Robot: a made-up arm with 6 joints. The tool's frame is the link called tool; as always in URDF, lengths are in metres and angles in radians.
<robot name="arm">
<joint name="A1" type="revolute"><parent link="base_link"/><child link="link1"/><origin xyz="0 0 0.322"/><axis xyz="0 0 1"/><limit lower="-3.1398" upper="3.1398" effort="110" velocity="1.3"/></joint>
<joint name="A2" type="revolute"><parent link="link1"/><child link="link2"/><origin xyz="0 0 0"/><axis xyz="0 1 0"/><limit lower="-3.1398" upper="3.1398" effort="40" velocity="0.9"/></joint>
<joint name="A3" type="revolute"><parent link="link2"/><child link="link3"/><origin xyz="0 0 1.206"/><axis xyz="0 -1 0"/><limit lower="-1.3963" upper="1.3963" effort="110" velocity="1"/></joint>
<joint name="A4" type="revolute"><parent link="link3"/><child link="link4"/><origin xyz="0 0 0"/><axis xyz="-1 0 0"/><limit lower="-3.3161" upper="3.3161" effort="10" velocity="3.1"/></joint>
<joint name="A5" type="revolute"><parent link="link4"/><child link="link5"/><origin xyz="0.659 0 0"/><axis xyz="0 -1 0"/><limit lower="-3.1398" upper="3.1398" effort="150" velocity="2.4"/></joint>
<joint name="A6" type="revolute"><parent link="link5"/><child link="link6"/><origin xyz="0 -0.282 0"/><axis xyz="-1 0 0"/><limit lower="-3.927" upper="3.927" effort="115" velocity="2.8"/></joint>
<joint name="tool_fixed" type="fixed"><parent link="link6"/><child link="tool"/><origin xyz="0 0 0"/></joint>
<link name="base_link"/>
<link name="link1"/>
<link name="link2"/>
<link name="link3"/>
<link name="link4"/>
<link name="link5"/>
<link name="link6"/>
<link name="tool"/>
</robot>
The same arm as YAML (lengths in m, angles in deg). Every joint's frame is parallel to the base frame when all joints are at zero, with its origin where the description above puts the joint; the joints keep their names.
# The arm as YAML. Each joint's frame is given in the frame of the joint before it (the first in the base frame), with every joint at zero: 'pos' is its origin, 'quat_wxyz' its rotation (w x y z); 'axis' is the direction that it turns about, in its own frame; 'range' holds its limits. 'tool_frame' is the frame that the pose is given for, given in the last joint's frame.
length_unit: m
angle_unit: deg
joints:
  - joint: A1
    pos: [0.0, 0.0, 0.322]
    quat_wxyz: [1.0, 0.0, 0.0, 0.0]
    axis: [0.0, 0.0, 1.0]
    range: [-179.9, 179.9]
  - joint: A2
    pos: [0.0, 0.0, 0.0]
    quat_wxyz: [1.0, 0.0, 0.0, 0.0]
    axis: [0.0, 1.0, 0.0]
    range: [-179.9, 179.9]
  - joint: A3
    pos: [0.0, 0.0, 1.206]
    quat_wxyz: [1.0, 0.0, 0.0, 0.0]
    axis: [0.0, -1.0, 0.0]
    range: [-80.0, 80.0]
  - joint: A4
    pos: [0.0, 0.0, 0.0]
    quat_wxyz: [1.0, 0.0, 0.0, 0.0]
    axis: [-1.0, 0.0, 0.0]
    range: [-190.0, 190.0]
  - joint: A5
    pos: [0.659, 0.0, 0.0]
    quat_wxyz: [1.0, 0.0, 0.0, 0.0]
    axis: [0.0, -1.0, 0.0]
    range: [-179.9, 179.9]
  - joint: A6
    pos: [0.0, -0.282, 0.0]
    quat_wxyz: [1.0, 0.0, 0.0, 0.0]
    axis: [-1.0, 0.0, 0.0]
    range: [-225.0, 225.0]
tool_frame:
  pos: [0.0, 0.0, 0.0]
  quat_wxyz: [1.0, 0.0, 0.0, 0.0]

